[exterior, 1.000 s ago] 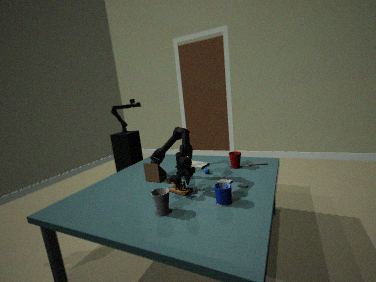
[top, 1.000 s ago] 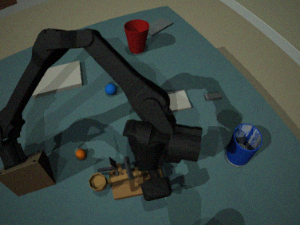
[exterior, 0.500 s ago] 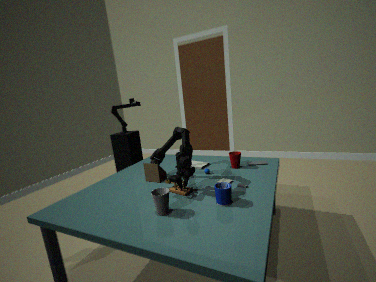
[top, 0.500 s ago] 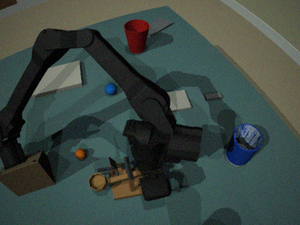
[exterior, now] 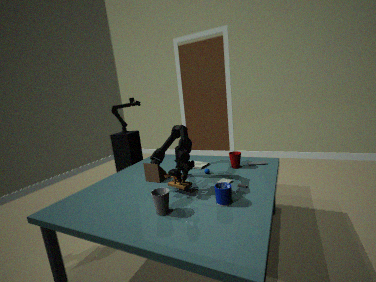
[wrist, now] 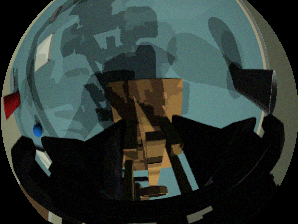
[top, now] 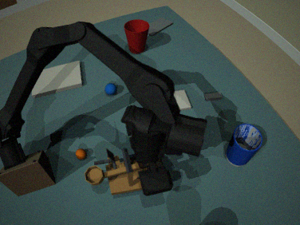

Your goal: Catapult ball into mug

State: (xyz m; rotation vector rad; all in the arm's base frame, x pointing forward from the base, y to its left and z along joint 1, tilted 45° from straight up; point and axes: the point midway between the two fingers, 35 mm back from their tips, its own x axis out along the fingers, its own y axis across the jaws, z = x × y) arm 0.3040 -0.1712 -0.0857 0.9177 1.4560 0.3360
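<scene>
My gripper tip is 160 mm to the right of the orange ball, 120 mm past it and 60 mm above it. From my gripper tip the other things lie so: catapult: 60 mm behind, 40 mm to the left, 20 mm above; blue mug: 270 mm ahead, 90 mm to the right, 40 mm below; white tile: 230 mm ahead, 180 mm to the left, 70 mm below.
</scene>
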